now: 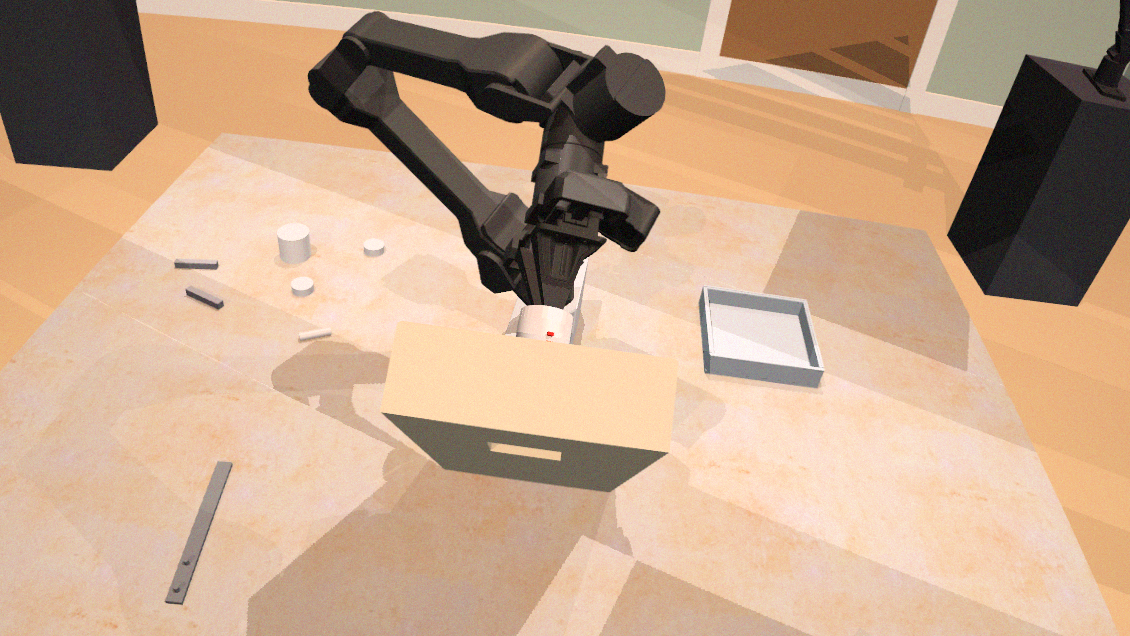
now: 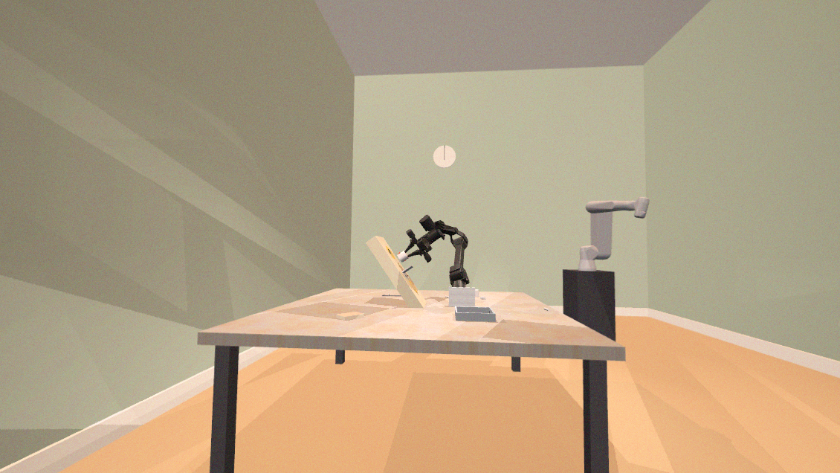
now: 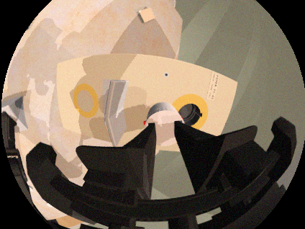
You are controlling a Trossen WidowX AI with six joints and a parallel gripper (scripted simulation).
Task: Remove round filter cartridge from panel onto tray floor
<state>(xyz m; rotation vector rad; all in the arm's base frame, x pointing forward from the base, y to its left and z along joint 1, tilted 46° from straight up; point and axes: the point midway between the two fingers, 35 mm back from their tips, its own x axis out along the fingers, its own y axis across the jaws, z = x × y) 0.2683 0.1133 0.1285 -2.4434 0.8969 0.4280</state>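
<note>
The round filter cartridge is 10 mm below my gripper tip and 10 mm ahead of it. Round my gripper tip: tan service panel 70 mm below, 40 mm ahead; grey tray 310 mm behind, 300 mm to the left, 240 mm below.
</note>
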